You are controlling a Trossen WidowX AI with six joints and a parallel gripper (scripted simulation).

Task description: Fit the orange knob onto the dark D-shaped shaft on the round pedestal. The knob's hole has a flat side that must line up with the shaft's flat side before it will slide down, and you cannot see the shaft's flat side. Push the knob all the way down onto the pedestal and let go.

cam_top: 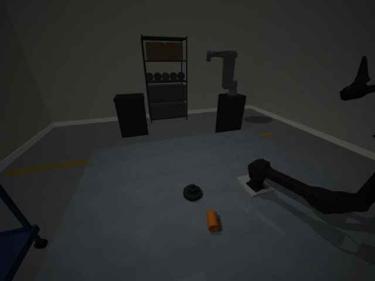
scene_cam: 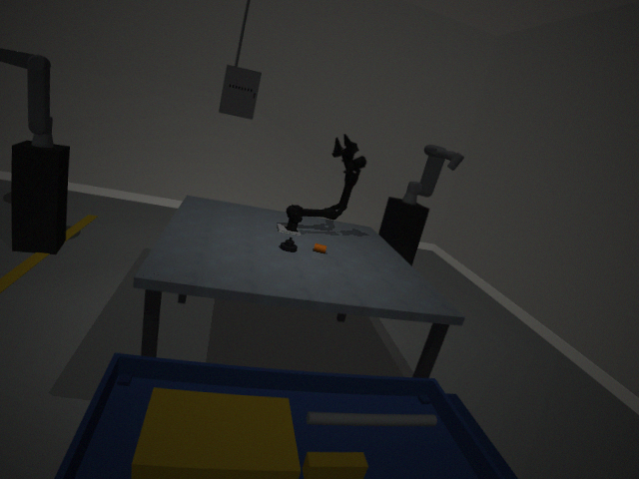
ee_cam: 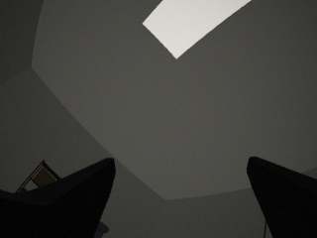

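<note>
My gripper tip is 37 cm short of the orange knob, 13 cm to the left of it and 57 cm above it. From my gripper tip the other things lie so: dark round pedestal (37 cm ahead, 30 cm to the right, 55 cm below).
</note>
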